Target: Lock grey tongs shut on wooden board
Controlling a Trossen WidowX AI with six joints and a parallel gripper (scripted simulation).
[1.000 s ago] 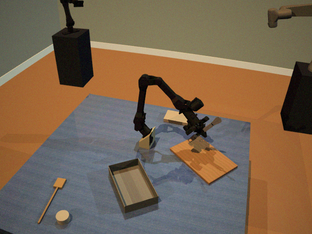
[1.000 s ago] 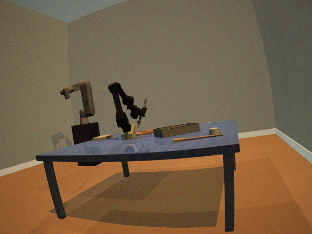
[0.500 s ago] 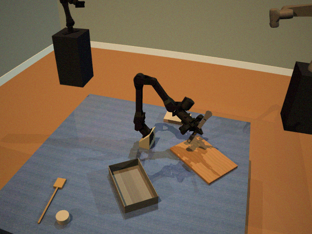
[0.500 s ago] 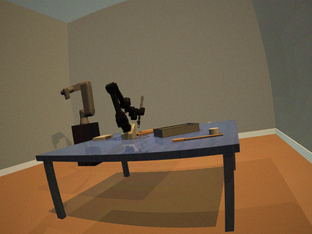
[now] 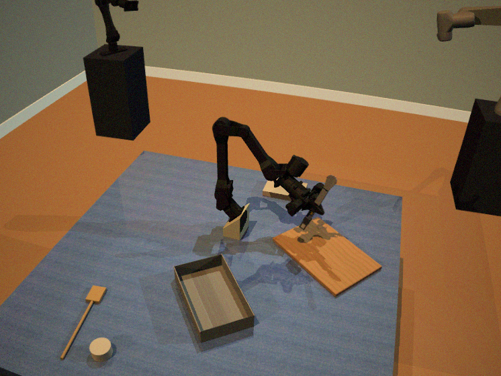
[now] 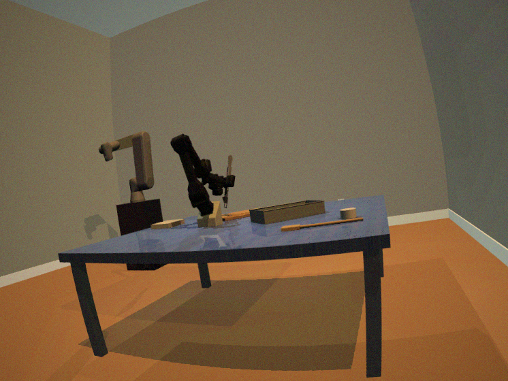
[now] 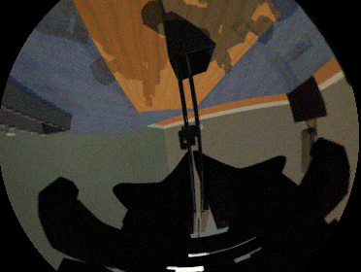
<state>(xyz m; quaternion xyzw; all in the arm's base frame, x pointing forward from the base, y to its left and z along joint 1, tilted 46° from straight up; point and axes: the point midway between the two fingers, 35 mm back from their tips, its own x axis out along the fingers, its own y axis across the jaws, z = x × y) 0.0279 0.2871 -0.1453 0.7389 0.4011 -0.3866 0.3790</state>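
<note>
Now: the wooden board 16 cm below my gripper tip, 3 cm to the left of it and 3 cm ahead of it. From my gripper tip the other things lie so: pale block (34 cm behind, 19 cm to the right, 16 cm below); then roasting tin (36 cm ahead, 32 cm to the right, 14 cm below).
</note>
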